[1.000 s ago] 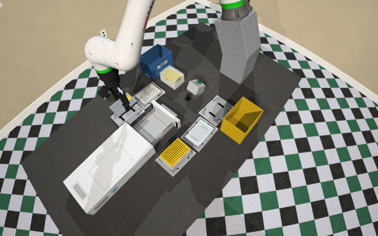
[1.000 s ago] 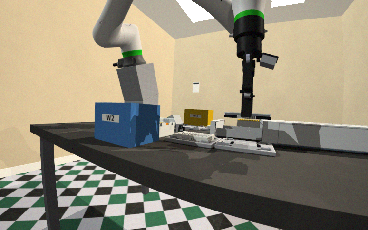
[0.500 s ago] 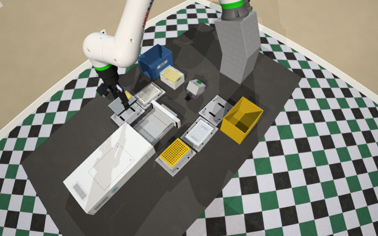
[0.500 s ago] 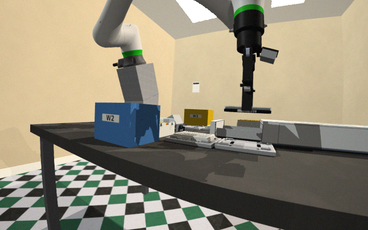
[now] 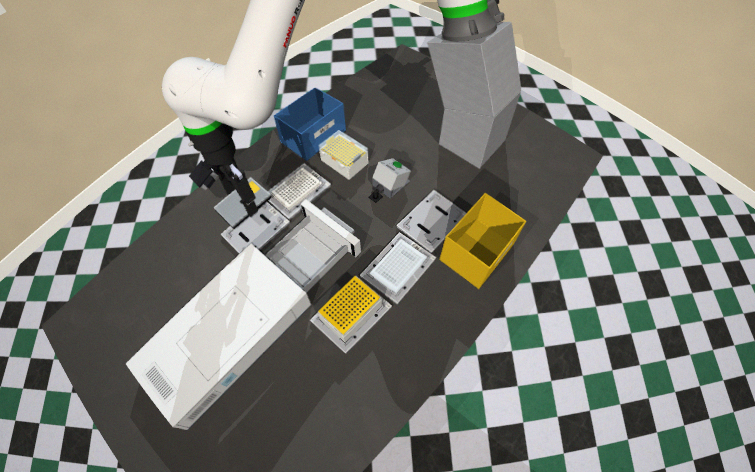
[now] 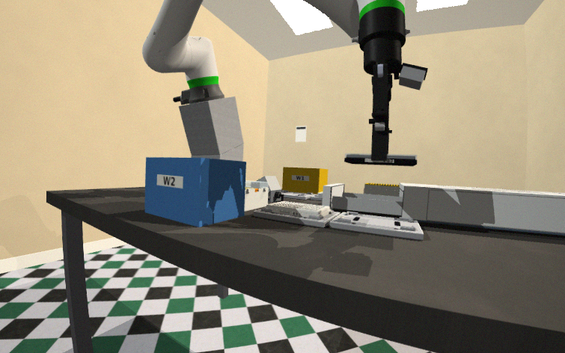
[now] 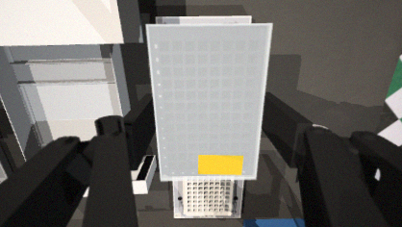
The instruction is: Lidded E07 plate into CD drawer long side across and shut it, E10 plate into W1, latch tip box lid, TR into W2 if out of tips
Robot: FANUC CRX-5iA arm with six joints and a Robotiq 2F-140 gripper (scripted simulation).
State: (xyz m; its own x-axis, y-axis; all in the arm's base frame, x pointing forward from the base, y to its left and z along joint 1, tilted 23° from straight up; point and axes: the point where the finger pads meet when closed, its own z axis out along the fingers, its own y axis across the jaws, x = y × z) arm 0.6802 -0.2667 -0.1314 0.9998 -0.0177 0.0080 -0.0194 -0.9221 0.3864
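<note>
My hand is 18 cm to the right of the cooler drawer and 12 cm above it. The rest, counted from my hand: lid: 2 cm below; black assay plate: 2 cm below; nest N2: 15 cm below.
</note>
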